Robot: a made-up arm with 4 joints.
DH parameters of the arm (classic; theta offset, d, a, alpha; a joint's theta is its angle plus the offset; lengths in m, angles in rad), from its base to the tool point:
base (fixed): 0 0.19 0 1.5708
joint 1: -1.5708 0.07 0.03 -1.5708
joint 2: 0 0.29 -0.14 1.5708
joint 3: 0 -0.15 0.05 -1.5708
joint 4: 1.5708 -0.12 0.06 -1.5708
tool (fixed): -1.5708 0.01 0 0
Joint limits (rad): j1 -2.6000..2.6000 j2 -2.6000..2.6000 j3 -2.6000..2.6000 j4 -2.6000..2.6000
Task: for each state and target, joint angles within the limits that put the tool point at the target. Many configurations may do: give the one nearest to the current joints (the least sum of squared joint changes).
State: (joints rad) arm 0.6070 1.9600 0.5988 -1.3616
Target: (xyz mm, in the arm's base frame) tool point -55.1 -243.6 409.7
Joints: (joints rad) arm 1.4942 2.5391 0.4225 -0.7506
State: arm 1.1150 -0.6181 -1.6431 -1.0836
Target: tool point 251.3 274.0 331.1
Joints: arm 0.8293 -1.1490 -2.1074 -0.8884
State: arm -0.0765 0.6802 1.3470 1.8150
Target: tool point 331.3 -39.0 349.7
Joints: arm 0.2059 0.9792 2.1648 2.0040
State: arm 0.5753 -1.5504 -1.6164 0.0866
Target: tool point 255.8 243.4 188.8
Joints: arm 0.4923 -1.1560 -1.3827 -0.0577
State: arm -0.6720 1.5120 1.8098 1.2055
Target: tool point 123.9 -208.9 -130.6
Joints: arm -1.4163 2.3354 2.0223 1.0608
